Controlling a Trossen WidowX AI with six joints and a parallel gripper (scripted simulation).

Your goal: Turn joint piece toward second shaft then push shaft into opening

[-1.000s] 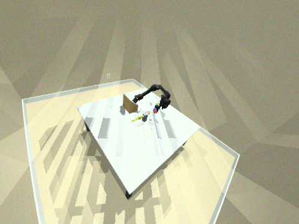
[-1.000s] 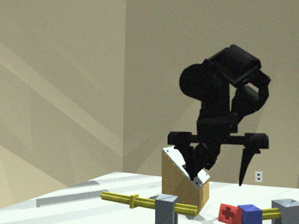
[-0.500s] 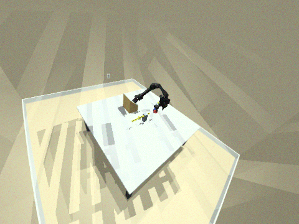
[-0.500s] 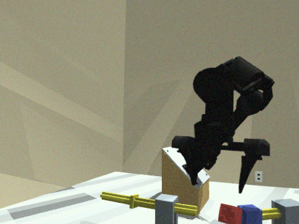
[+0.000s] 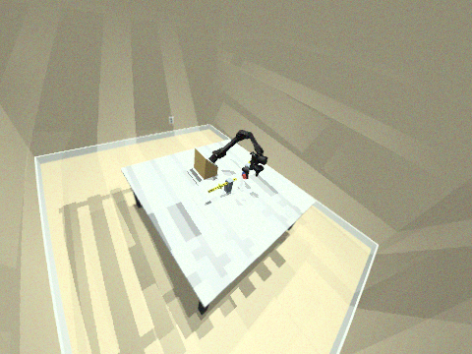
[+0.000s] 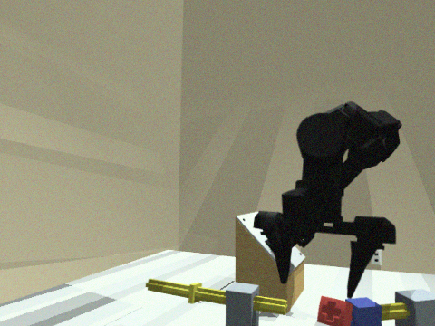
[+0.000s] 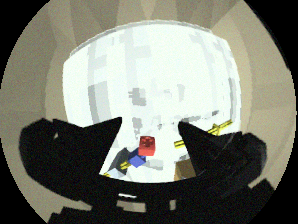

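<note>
Now: gripper tip 90 mm past the red joint piece, 20 mm to the right of it and 60 mm above it.
</note>
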